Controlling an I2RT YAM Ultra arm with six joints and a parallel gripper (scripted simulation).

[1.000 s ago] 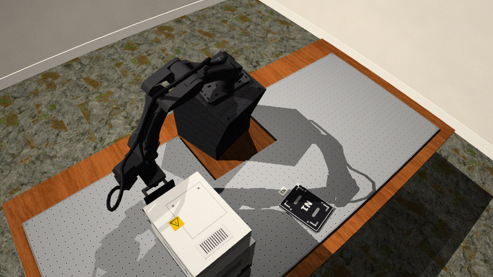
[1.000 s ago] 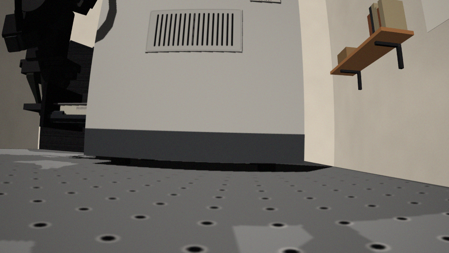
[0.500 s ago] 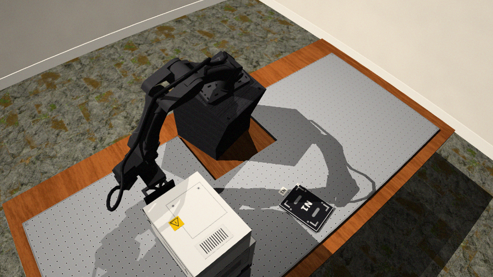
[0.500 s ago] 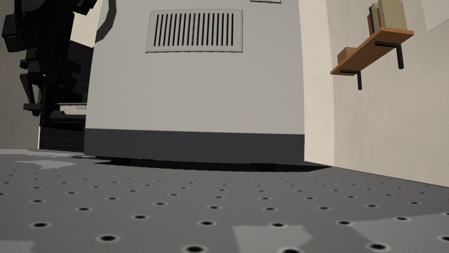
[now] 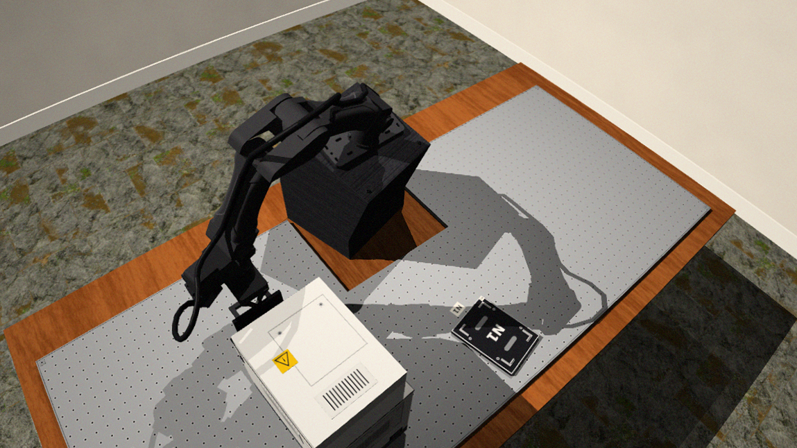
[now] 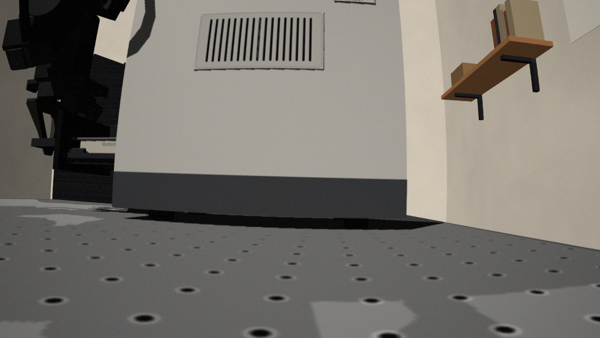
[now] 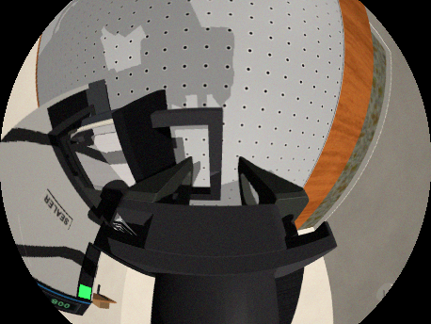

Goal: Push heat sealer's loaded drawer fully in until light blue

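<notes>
Right now my hand is 110 mm short of the sealer drawer, 10 mm to the left of it and 10 mm above it.
</notes>
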